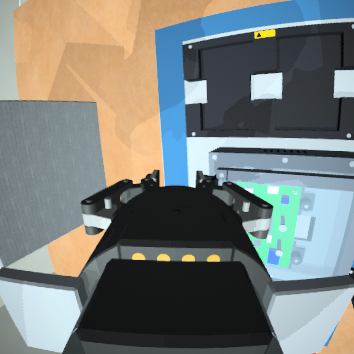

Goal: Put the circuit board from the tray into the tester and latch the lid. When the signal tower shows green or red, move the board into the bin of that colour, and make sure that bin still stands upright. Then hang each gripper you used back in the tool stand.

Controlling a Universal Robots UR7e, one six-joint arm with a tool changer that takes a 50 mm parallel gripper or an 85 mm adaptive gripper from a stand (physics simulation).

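Places are measured from the arm's base along level axes (x ahead, y left, z up), in millimetres.
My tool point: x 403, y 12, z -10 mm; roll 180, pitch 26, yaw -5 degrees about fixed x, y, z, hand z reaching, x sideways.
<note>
Behind a point stands the place of what it marks.
My gripper [178, 179], the adaptive one with jointed fingers, is open, with a gap between its fingertips. The green circuit board [290, 215], with blue and white parts, lies in a pale, grey-framed recess of the tester [250, 160] @[x 394, y 31, z -228 mm] at the right. My right finger and gripper body hide the board's left part. A black panel [225, 115] @[x 353, y 86, z -270 mm] with white pads and a yellow warning label lies behind the recess; I cannot tell whether it is the lid. The latch cannot be made out. The tray, signal tower, bins and tool stand cannot be made out.
A blue surface [172, 115] @[x 261, y 90, z -286 mm] borders the tester's left and far sides. A large grey textured block or panel [47, 170] @[x 81, y 15, z -161 mm] stands at the left, close to the gripper's left finger. The wooden table top [125, 90] @[x 164, y 143, z -288 mm] shows between them.
</note>
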